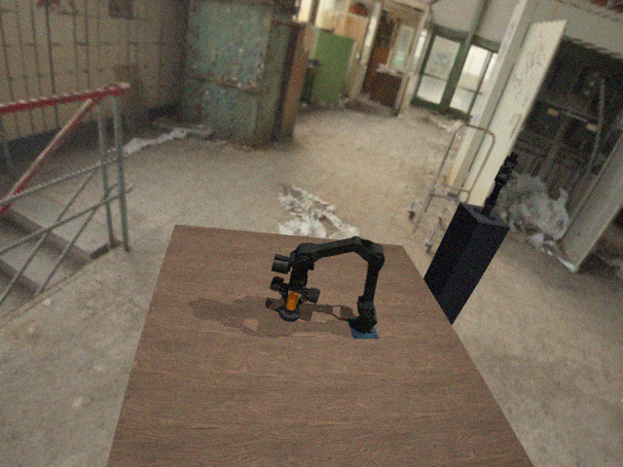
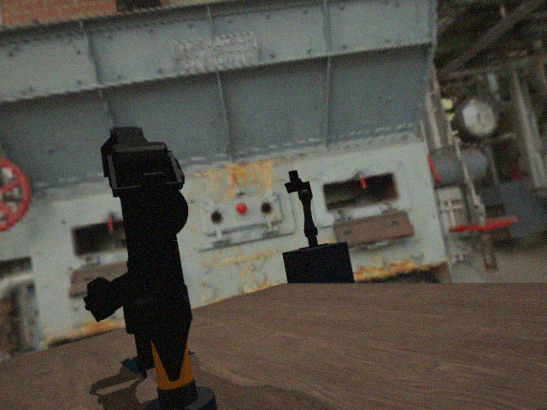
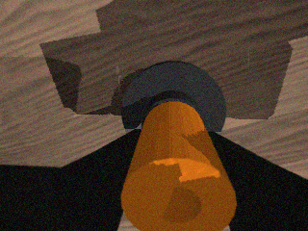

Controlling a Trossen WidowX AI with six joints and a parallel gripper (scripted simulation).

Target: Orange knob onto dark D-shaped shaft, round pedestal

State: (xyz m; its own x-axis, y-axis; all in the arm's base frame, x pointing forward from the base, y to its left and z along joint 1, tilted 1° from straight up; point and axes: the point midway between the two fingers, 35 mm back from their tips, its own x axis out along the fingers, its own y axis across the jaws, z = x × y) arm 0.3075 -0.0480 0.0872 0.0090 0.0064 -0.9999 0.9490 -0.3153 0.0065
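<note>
The orange knob lies 2 cm above my gripper tip. The rest, counted from my gripper tip: dark round pedestal 2 cm below.
</note>
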